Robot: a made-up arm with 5 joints. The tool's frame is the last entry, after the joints.
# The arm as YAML. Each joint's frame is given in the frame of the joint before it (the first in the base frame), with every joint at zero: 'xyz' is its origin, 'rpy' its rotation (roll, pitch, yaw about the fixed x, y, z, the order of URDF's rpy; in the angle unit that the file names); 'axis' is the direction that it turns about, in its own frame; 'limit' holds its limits. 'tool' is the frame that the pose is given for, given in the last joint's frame.
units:
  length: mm
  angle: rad
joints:
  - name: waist
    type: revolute
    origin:
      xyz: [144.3, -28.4, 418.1]
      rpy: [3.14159, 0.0, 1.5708]
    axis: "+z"
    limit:
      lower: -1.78
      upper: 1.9
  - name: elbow
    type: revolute
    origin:
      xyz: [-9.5, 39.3, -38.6]
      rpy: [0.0, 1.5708, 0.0]
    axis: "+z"
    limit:
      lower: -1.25
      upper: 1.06
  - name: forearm
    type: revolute
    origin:
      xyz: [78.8, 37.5, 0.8]
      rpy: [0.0, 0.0, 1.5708]
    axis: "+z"
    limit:
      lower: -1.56
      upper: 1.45
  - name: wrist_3
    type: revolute
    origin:
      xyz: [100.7, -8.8, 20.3]
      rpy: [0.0, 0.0, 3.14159]
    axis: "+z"
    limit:
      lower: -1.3
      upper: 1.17
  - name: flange
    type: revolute
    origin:
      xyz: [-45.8, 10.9, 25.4]
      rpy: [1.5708, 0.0, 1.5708]
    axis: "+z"
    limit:
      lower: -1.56
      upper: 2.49
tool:
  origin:
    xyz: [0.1, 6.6, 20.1]
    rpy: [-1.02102, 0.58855, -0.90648]
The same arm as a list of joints. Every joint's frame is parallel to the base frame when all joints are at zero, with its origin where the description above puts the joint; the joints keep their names.
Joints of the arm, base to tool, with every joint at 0 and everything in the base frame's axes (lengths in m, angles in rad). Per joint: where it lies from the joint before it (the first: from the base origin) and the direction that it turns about. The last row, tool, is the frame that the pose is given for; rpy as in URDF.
waist: offset 0.1443 -0.0284 0.4181 axis 0 0 -1
elbow: offset 0.0393 -0.0095 0.0386 axis 0 1 0
forearm: offset 0.0375 0.0008 0.0788 axis 0 1 0
wrist_3: offset 0.1007 0.0203 0.0088 axis 0 1 0
flange: offset 0.0458 0.0254 0.0109 axis -1 0 0
tool: offset -0.0201 0.0066 0.0001 rpy 0.1397 -0.5384 -0.8676
Joint limits (rad, base to tool): -1.7800..1.9000 -1.2500..1.0600 -1.5600..1.4500 -1.3000..1.1700 -1.5600..2.4900

